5 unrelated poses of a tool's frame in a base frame.
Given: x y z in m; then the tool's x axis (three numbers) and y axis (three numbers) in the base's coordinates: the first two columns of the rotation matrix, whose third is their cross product.
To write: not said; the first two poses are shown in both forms.
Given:
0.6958 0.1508 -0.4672 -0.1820 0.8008 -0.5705 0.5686 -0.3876 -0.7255
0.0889 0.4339 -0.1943 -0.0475 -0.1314 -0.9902 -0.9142 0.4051 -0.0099
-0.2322 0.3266 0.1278 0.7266 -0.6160 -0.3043 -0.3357 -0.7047 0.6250
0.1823 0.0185 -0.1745 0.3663 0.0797 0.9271 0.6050 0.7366 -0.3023
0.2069 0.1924 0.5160 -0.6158 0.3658 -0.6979 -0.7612 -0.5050 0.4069
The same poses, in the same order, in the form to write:
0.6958 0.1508 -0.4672; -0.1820 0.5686 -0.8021; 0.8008 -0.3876 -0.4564; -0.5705 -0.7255 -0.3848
0.0889 0.4339 -0.1943; -0.0475 -0.9142 0.4024; -0.1314 0.4051 0.9048; -0.9902 -0.0099 -0.1394
-0.2322 0.3266 0.1278; 0.7266 -0.3357 -0.5994; -0.6160 -0.7047 -0.3520; -0.3043 0.6250 -0.7188
0.1823 0.0185 -0.1745; 0.3663 0.6050 -0.7070; 0.0797 0.7366 0.6716; 0.9271 -0.3023 0.2216
0.2069 0.1924 0.5160; -0.6158 -0.7612 -0.2036; 0.3658 -0.5050 0.7818; -0.6979 0.4069 0.5894

